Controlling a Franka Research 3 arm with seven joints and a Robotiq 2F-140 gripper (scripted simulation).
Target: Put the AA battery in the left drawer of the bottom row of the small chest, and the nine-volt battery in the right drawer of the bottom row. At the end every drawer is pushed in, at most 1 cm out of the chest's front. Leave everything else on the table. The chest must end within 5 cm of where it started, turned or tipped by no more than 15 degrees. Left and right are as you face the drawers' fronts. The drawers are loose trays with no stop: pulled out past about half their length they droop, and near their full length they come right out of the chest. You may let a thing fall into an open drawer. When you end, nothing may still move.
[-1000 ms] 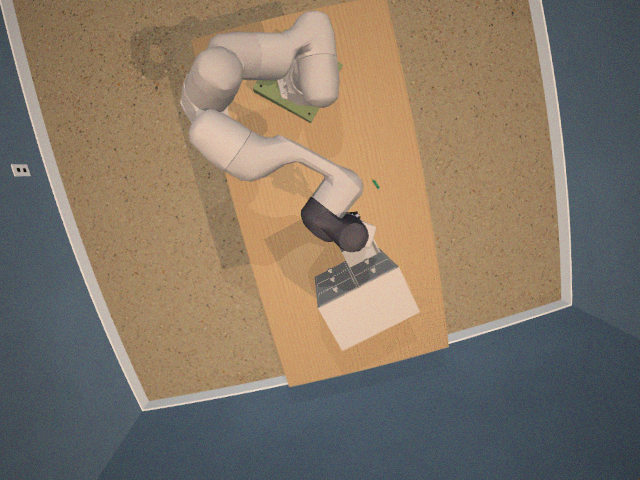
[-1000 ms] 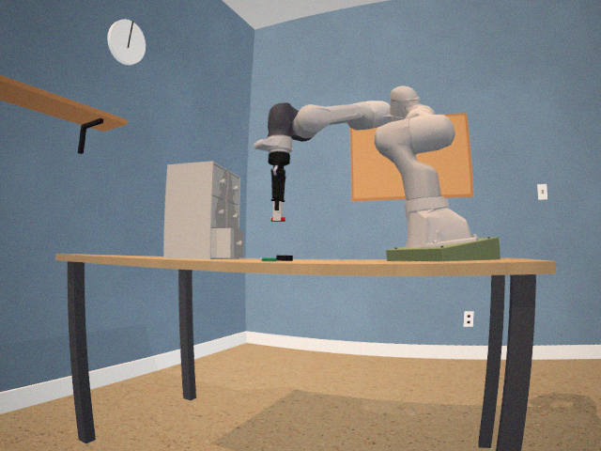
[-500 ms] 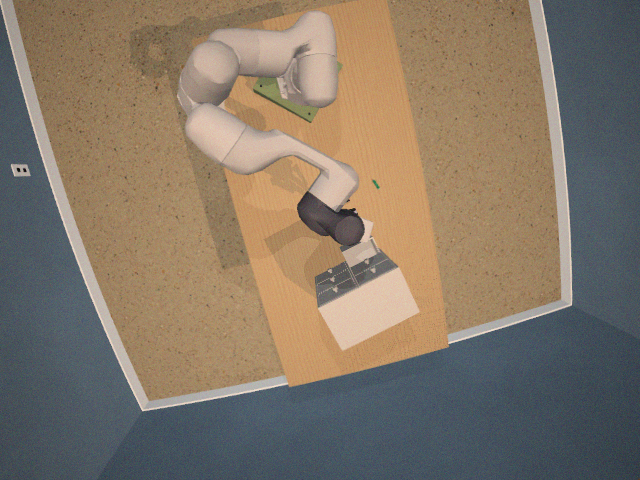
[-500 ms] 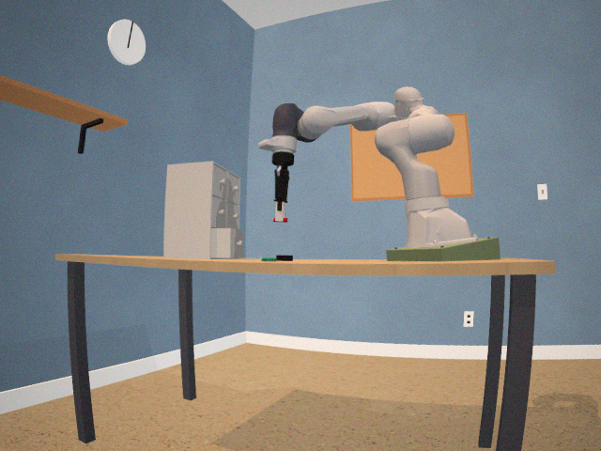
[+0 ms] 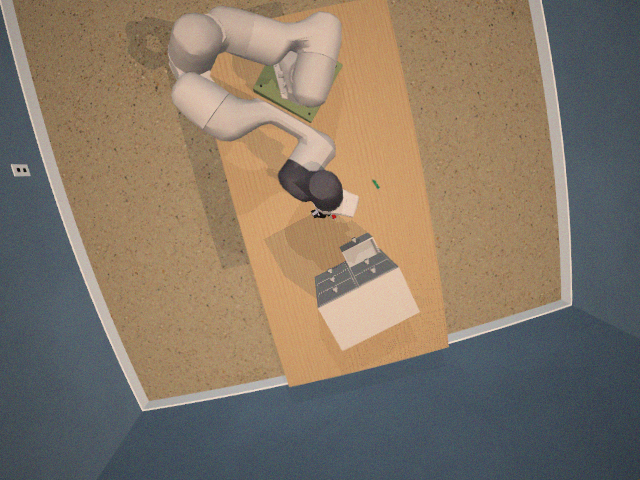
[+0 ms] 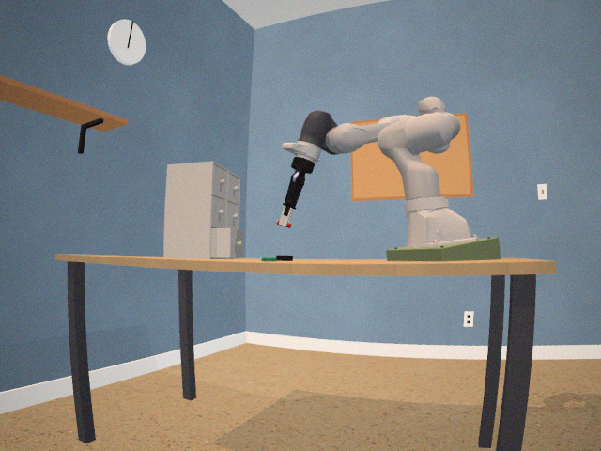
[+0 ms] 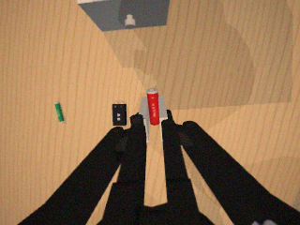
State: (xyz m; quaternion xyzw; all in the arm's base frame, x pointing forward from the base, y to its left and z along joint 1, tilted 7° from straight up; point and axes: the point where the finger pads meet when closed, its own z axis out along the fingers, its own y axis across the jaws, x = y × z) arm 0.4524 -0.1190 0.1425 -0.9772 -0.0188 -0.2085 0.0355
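Right now my hand is 10 mm short of the red AA battery and 30 mm above it. Round my hand: green AA battery 10 mm behind, 220 mm to the left, 140 mm below; black nine-volt battery 10 mm behind, 80 mm to the left, 140 mm below.
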